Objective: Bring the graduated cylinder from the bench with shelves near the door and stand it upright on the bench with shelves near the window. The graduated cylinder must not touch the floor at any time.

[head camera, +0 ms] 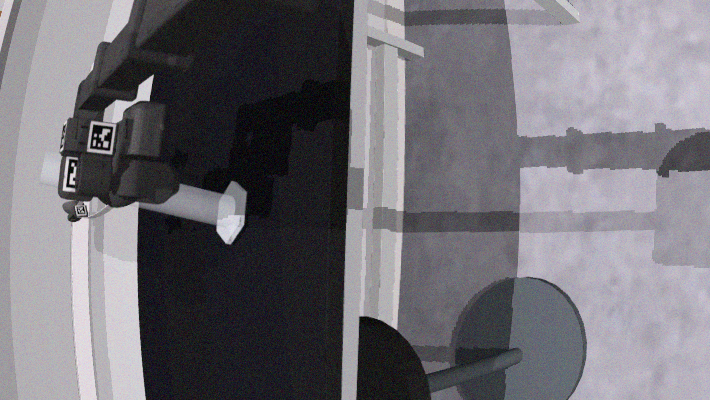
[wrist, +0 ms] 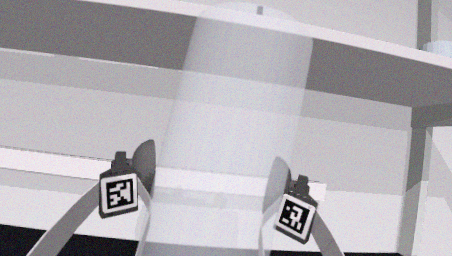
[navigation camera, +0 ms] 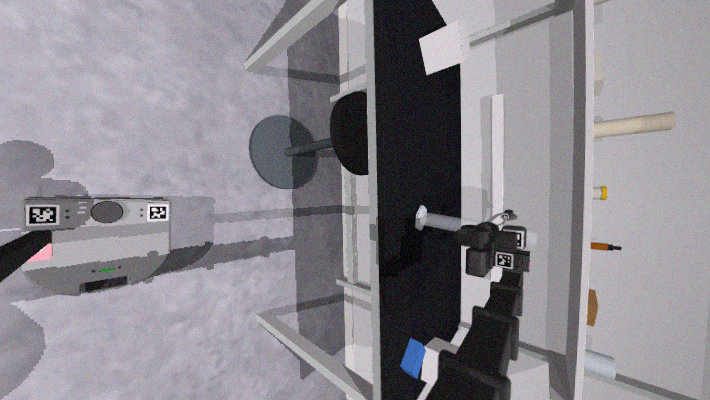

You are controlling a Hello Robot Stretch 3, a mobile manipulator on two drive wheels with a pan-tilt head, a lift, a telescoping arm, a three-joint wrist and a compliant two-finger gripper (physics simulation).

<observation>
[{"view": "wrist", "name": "my gripper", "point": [212, 168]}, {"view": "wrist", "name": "graduated cylinder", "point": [223, 166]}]
</observation>
